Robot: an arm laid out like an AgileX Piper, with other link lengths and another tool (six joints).
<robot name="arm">
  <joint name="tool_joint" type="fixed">
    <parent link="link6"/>
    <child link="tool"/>
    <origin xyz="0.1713 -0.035 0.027" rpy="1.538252 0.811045 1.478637"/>
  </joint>
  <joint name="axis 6" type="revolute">
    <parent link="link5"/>
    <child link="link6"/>
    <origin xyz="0.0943 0 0.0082"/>
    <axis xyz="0.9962 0 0.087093"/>
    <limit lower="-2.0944" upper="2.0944"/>
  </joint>
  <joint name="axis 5" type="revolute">
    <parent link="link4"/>
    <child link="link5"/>
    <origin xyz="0 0 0"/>
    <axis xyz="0 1 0"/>
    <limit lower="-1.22" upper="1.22"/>
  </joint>
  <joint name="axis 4" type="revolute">
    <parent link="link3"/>
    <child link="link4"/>
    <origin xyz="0.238 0 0.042"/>
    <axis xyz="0.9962 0 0.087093"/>
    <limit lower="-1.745" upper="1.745"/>
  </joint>
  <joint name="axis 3" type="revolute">
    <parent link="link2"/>
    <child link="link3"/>
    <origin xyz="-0.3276 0 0.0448"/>
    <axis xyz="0 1 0"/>
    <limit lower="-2.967" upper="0"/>
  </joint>
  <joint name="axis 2" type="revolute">
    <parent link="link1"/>
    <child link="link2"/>
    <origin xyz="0 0 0"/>
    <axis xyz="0 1 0"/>
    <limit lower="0" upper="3.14"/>
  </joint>
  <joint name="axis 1" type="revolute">
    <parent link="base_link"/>
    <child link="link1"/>
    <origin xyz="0 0 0.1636"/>
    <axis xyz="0 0 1"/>
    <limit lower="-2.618" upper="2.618"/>
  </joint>
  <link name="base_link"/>
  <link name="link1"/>
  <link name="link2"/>
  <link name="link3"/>
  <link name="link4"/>
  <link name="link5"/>
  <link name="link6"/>
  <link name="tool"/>
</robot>
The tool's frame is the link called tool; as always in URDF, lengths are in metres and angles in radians.
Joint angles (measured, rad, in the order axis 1, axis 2, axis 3, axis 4, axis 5, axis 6), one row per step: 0.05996, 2.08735, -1.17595, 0.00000, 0.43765, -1.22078; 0.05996, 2.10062, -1.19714, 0.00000, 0.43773, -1.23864; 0.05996, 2.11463, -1.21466, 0.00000, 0.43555, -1.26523; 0.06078, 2.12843, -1.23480, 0.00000, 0.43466, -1.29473; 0.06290, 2.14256, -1.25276, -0.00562, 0.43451, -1.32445; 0.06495, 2.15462, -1.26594, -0.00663, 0.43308, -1.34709; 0.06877, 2.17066, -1.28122, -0.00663, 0.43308, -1.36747; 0.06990, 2.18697, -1.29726, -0.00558, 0.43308, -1.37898; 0.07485, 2.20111, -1.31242, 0.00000, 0.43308, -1.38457; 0.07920, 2.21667, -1.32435, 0.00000, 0.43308, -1.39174; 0.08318, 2.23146, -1.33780, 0.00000, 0.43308, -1.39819
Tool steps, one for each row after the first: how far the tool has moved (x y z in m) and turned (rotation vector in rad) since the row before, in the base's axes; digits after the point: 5 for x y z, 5 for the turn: 0.00661, 0.00106, -0.00034, -0.00502, -0.00816, 0.01699; 0.00549, 0.00131, -0.00158, -0.00800, -0.00618, 0.02524; 0.00615, 0.00188, -0.00088, -0.00900, -0.00779, 0.02877; 0.00493, 0.00206, -0.00186, -0.01331, -0.00478, 0.03427; 0.00359, 0.00206, -0.00212, -0.00796, -0.00301, 0.02416; 0.00336, 0.00299, -0.00379, -0.00676, 0.00037, 0.02306; 0.00372, 0.00136, -0.00375, -0.00307, 0.00009, 0.01124; 0.00352, 0.00355, -0.00290, 0.00211, -0.00086, 0.00622; 0.00196, 0.00275, -0.00472, -0.00263, 0.00344, 0.01112; 0.00265, 0.00260, -0.00389, -0.00220, 0.00117, 0.01008
